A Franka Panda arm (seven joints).
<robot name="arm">
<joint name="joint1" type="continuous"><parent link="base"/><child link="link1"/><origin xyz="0.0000 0.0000 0.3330" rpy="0.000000 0.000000 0.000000"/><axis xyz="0 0 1"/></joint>
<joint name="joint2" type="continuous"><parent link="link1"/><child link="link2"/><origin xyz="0.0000 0.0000 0.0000" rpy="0.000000 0.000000 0.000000"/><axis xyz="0 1 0"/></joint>
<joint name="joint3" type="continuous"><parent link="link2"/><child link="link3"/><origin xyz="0.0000 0.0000 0.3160" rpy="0.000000 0.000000 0.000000"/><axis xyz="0 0 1"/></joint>
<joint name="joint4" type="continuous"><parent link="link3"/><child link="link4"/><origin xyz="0.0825 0.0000 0.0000" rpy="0.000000 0.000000 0.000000"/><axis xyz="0 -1 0"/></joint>
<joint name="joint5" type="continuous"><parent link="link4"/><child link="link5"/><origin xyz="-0.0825 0.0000 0.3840" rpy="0.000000 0.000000 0.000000"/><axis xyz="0 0 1"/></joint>
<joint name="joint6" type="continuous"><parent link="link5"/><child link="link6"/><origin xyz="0.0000 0.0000 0.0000" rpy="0.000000 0.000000 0.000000"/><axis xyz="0 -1 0"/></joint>
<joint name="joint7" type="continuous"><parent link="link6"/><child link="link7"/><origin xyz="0.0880 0.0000 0.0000" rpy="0.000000 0.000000 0.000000"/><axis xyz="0 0 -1"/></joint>
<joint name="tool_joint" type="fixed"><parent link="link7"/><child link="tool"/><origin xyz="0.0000 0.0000 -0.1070" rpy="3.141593 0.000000 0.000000"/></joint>
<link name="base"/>
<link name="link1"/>
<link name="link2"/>
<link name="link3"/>
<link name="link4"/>
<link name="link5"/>
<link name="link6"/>
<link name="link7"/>
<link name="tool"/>
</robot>
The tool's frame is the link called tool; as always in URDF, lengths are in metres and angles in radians. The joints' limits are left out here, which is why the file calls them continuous.
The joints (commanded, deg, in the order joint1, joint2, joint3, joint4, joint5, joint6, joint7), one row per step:
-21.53 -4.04 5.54 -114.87 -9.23 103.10 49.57
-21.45 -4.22 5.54 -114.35 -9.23 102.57 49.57
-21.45 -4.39 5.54 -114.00 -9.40 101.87 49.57
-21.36 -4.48 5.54 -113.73 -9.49 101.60 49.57
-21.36 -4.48 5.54 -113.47 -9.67 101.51 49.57
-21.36 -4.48 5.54 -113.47 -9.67 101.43 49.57
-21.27 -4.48 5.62 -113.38 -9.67 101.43 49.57
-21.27 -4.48 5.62 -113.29 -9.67 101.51 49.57
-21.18 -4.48 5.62 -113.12 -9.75 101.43 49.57
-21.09 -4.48 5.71 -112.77 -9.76 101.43 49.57
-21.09 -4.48 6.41 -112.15 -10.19 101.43 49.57
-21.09 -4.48 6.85 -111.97 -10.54 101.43 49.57
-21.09 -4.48 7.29 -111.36 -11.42 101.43 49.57
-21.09 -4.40 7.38 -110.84 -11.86 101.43 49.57
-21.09 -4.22 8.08 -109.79 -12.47 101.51 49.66
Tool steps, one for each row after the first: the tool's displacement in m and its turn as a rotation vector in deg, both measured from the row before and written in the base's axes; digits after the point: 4 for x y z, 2 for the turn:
0.0002 0.0006 0.0052 -0.09 -0.16 0.00
-0.0009 -0.0002 0.0035 -0.16 0.22 -0.05
0.0002 0.0006 0.0027 -0.13 -0.06 0.08
0.0005 -0.0004 0.0020 -0.21 -0.12 0.05
-0.0002 0.0000 -0.0001 0.02 0.08 -0.01
0.0007 0.0014 0.0007 -0.03 -0.08 0.17
0.0004 -0.0001 0.0008 -0.04 -0.16 0.01
0.0005 0.0006 0.0013 -0.10 -0.07 0.10
0.0014 0.0013 0.0028 -0.11 -0.33 0.19
0.0034 0.0052 0.0051 -0.61 -0.47 0.84
0.0015 0.0033 0.0015 -0.40 -0.08 0.55
0.0024 0.0023 0.0052 -0.99 -0.37 0.70
0.0016 -0.0002 0.0037 -0.51 -0.33 0.22
0.0048 0.0048 0.0072 -0.82 -0.79 0.81

